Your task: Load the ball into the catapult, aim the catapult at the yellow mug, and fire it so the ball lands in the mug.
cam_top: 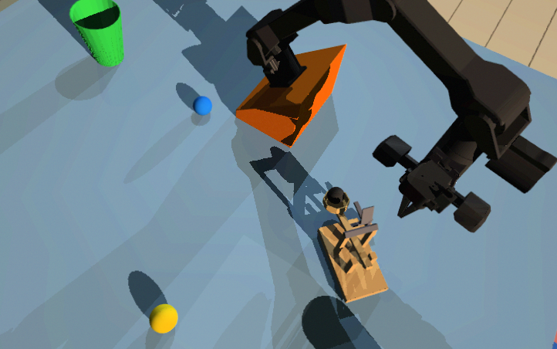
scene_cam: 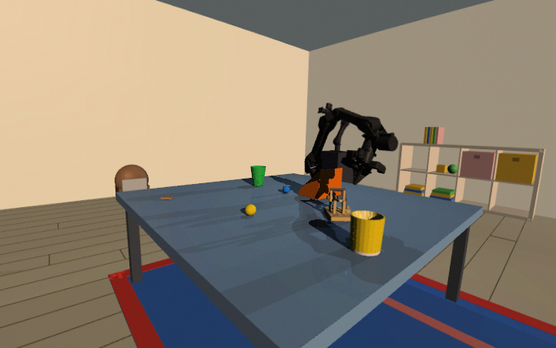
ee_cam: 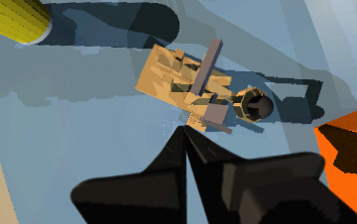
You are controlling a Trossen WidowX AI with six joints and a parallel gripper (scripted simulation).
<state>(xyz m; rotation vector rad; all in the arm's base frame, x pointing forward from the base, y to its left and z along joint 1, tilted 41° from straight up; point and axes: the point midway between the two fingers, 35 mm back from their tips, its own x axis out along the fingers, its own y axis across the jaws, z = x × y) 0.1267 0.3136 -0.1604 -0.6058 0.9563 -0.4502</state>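
My gripper tip is now 110 mm to the left of the dark ball and 60 mm above it. Also, from my gripper tip: yellow mug (230 mm ahead, 230 mm to the left, 100 mm below); wooden catapult (30 mm ahead, 50 mm to the right, 70 mm below); yellow ball (350 mm ahead, 210 mm to the right, 100 mm below).
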